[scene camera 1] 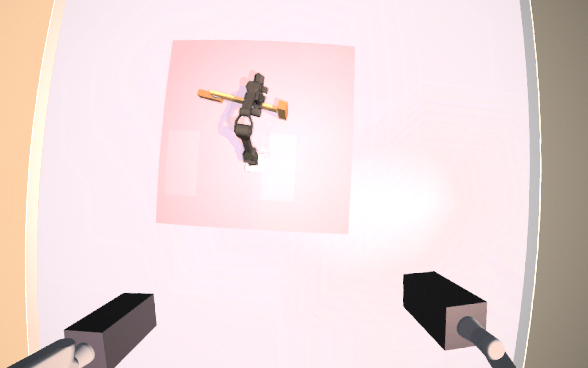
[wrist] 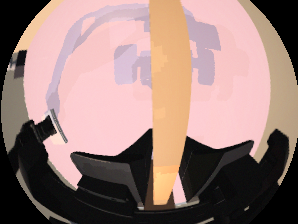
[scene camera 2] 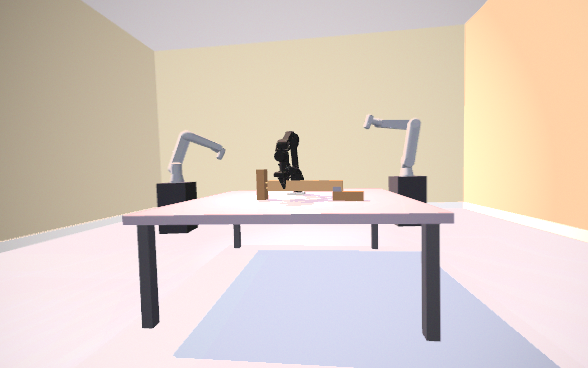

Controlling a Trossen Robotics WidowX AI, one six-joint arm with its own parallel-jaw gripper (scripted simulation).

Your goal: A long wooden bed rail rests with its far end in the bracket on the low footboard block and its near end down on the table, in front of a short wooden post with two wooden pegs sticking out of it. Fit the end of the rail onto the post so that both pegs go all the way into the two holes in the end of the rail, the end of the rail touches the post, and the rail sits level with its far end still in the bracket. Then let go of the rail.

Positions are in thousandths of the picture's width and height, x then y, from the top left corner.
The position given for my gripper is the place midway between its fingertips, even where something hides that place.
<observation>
In view: my gripper (wrist: 539,587) and a wooden rail (scene camera 2: 496,504).
</observation>
